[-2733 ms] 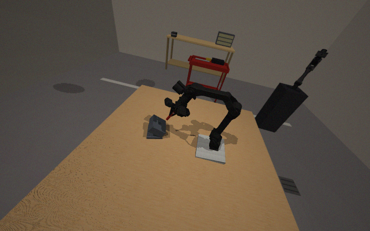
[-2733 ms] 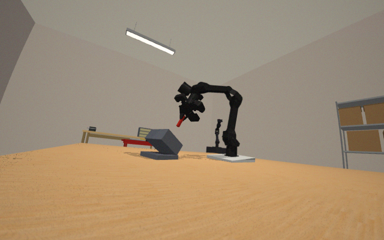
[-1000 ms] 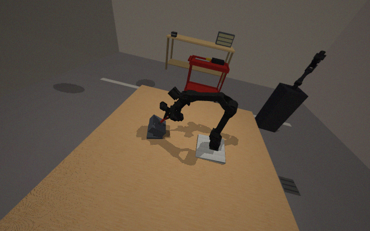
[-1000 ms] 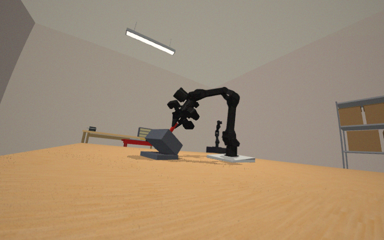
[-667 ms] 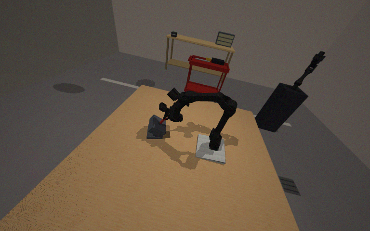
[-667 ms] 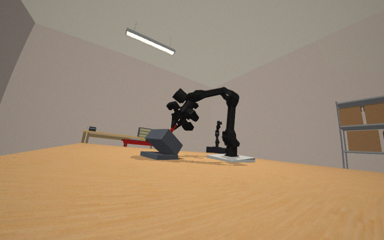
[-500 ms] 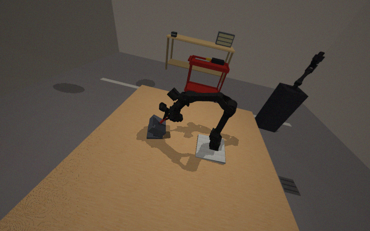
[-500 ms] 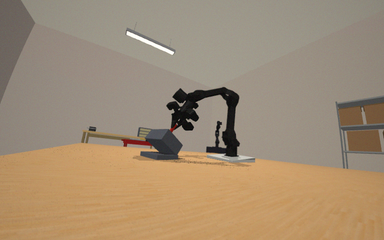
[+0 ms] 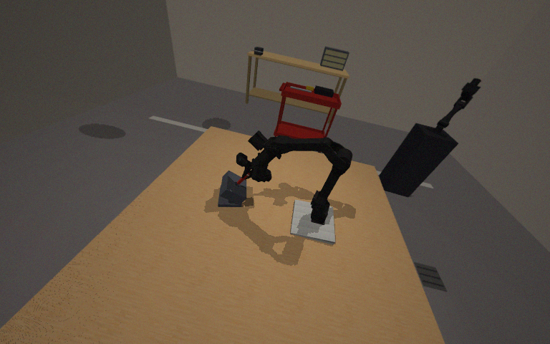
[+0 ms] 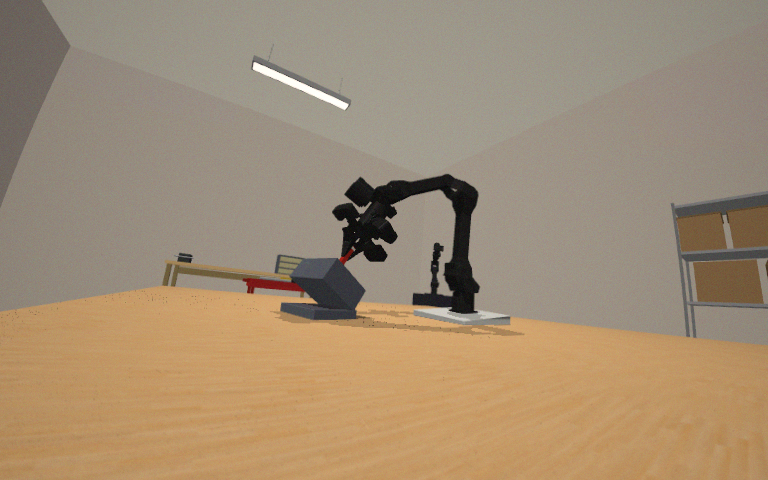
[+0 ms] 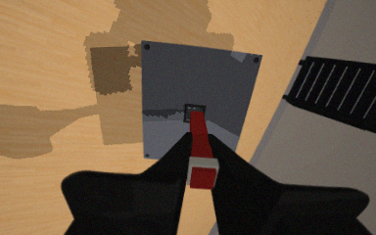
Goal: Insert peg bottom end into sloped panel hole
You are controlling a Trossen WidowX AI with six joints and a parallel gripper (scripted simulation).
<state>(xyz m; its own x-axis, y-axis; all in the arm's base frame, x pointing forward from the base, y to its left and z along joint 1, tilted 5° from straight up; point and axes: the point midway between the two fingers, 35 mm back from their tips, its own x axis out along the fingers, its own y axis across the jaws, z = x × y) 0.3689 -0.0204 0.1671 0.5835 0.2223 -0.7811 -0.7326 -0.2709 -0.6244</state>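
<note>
The sloped grey panel lies 60 mm below my gripper tip, 40 mm ahead of it and 10 mm to the left of it. The rest, counted from my gripper tip: red square peg (10 mm behind, 10 mm above); then flat grey base (130 mm below, 50 mm ahead, 20 mm to the left).
</note>
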